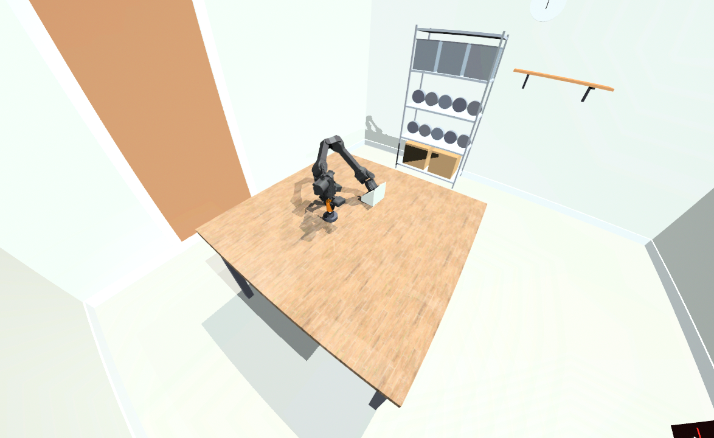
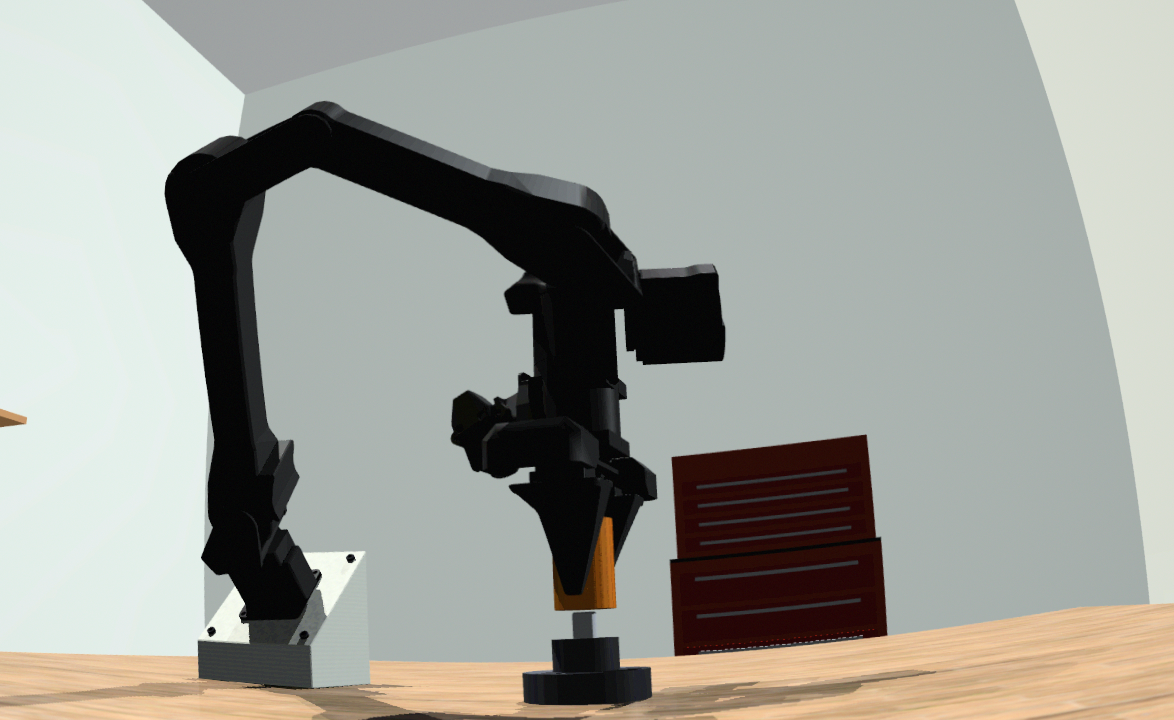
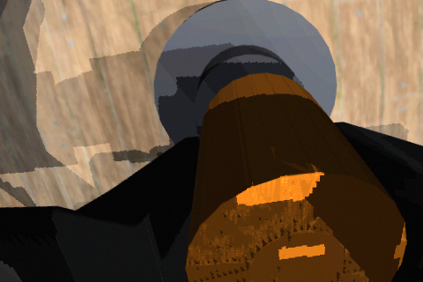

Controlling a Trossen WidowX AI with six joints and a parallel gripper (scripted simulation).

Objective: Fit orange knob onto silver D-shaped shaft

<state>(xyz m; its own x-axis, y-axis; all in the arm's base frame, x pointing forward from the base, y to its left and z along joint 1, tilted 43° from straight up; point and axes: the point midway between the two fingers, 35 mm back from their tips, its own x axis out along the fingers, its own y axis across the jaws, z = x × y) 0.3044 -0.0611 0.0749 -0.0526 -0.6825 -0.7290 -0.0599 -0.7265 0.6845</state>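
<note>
Now: gripper tip 4 cm above the dark round pedestal. From my gripper tip the other things lie so: orange knob (3 cm above).
</note>
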